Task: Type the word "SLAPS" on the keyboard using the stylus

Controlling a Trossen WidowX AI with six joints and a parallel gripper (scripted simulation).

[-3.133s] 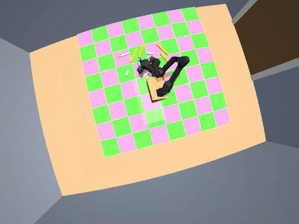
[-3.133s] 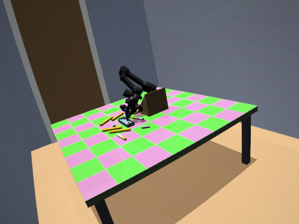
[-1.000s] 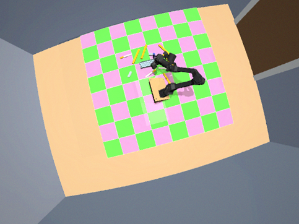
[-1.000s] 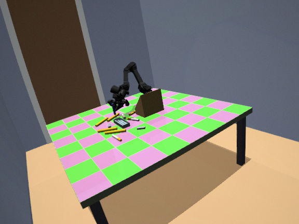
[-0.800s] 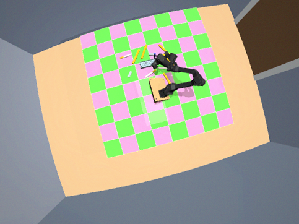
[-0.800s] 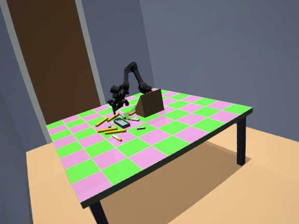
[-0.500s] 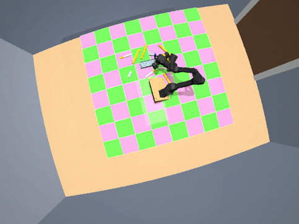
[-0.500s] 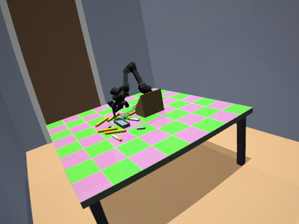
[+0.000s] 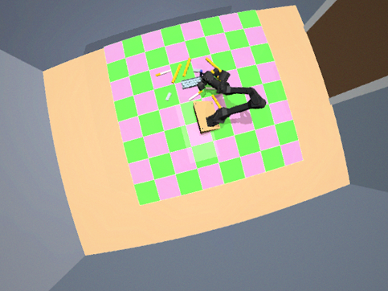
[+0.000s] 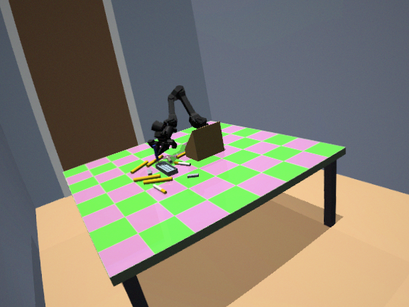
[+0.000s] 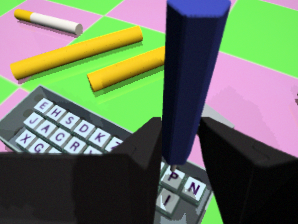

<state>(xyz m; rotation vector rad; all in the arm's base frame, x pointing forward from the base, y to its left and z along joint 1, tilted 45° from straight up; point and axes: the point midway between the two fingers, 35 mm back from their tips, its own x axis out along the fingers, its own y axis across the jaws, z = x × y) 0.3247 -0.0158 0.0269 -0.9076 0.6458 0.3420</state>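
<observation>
Right now the grey block is 8 cm below my gripper tip, 7 cm ahead of it and 1 cm to the left of it. Also, from my gripper tip: blue stylus (2 cm below).
</observation>
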